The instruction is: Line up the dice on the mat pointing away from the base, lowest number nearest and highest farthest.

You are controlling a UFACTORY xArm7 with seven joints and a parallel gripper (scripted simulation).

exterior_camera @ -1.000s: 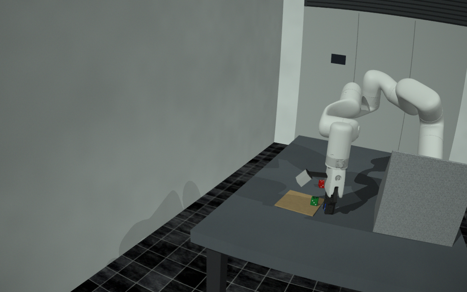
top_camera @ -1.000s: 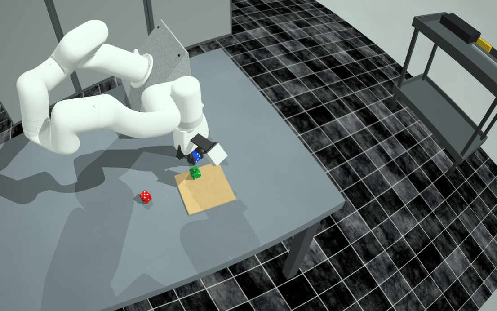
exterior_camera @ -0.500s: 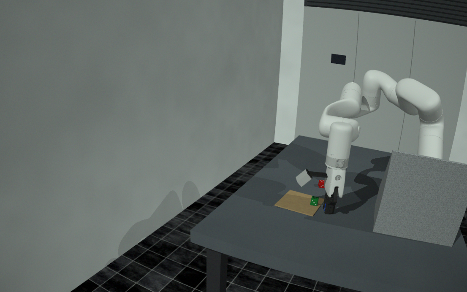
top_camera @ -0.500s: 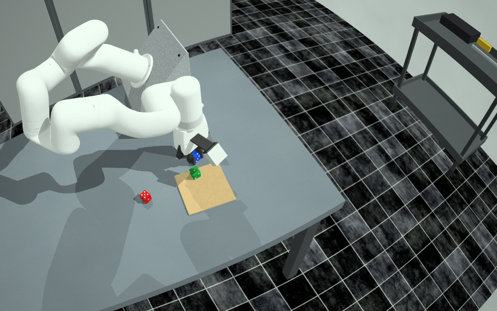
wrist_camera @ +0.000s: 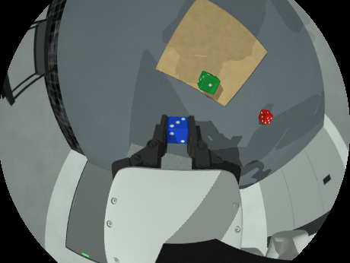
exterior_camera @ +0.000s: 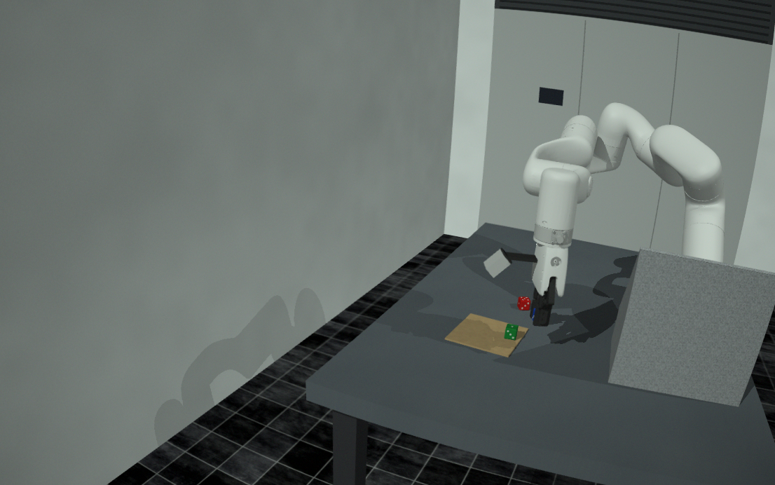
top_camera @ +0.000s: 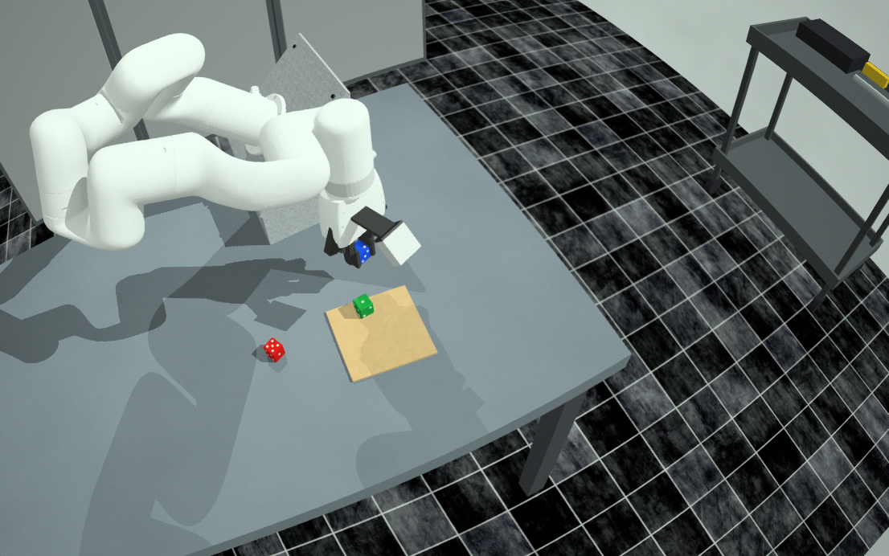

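Now: hand 11 cm short of the tan mat, 8 cm above it and 1 cm to the left of it. The rest, counted from my hand: red die (18 cm to the right, 9 cm ahead, 7 cm below); green die (7 cm below, 6 cm ahead, 2 cm to the right); blue die (1 cm below).
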